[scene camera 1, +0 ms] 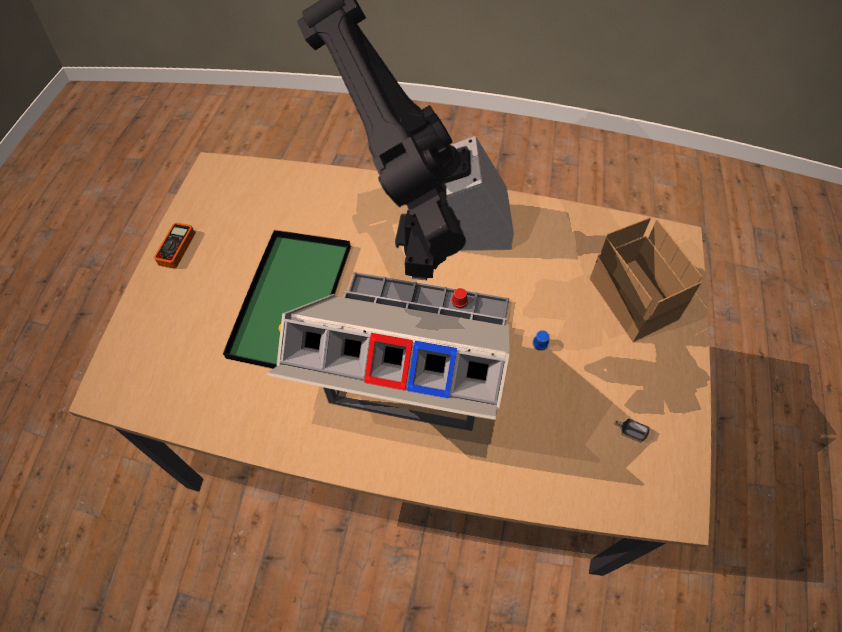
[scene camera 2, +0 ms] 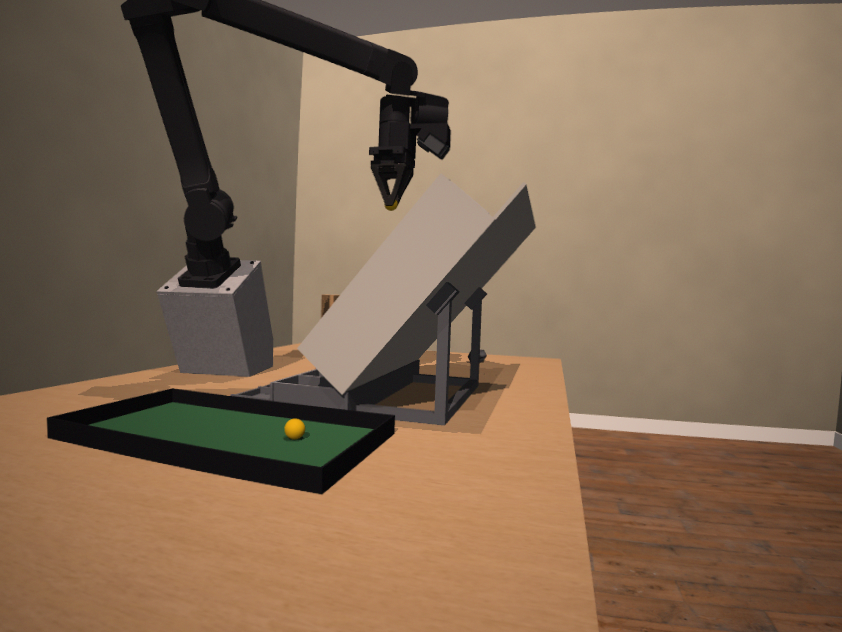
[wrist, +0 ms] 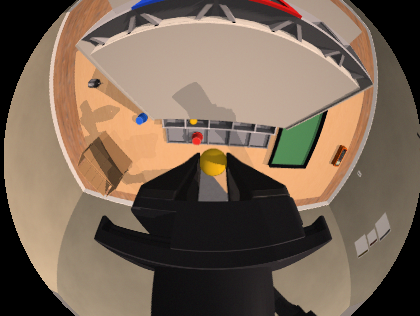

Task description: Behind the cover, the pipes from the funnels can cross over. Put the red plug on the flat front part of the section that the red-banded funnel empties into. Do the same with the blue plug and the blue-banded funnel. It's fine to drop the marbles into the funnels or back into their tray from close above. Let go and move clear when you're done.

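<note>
Sloped cover (wrist: 206, 70). Green marble tray (scene camera 2: 247, 427), also (scene camera 1: 296, 269) and (wrist: 296, 145). Cardboard box (scene camera 1: 625, 295), also (wrist: 105, 155). My gripper (scene camera 2: 391, 207), also (wrist: 213, 158).
</note>
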